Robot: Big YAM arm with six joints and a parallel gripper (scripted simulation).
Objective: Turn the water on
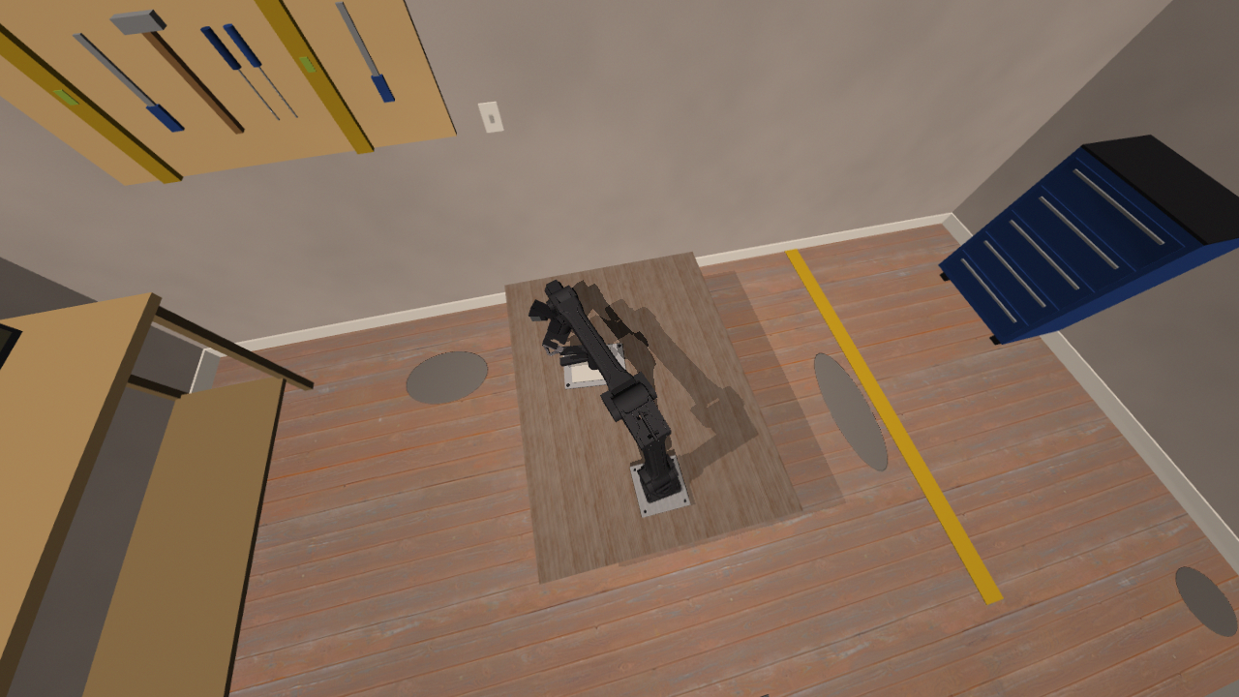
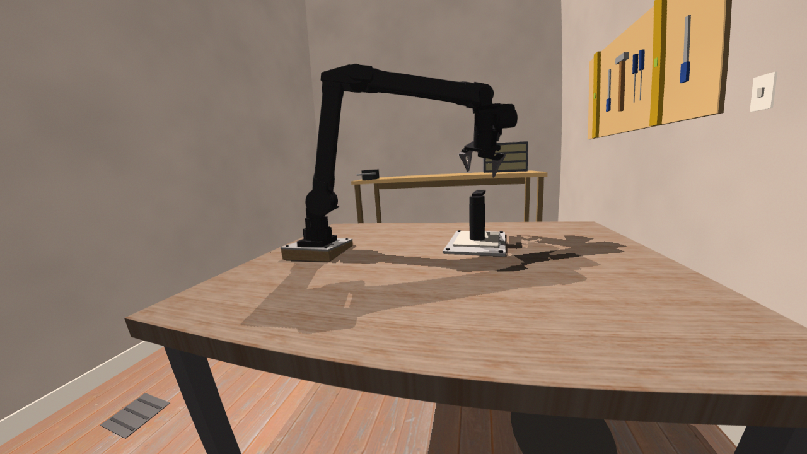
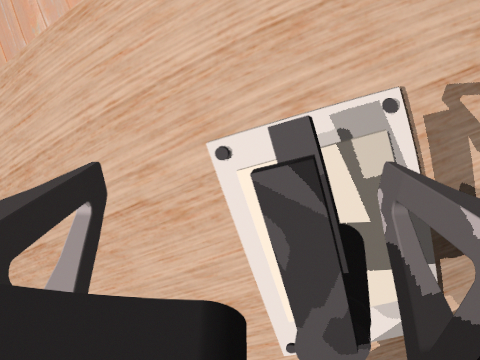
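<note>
The lever is 7 cm to the right of my hand, 7 cm below it and 1 cm behind it. Also, from my hand: tap: 12 cm below, 9 cm to the right, 2 cm behind.
</note>
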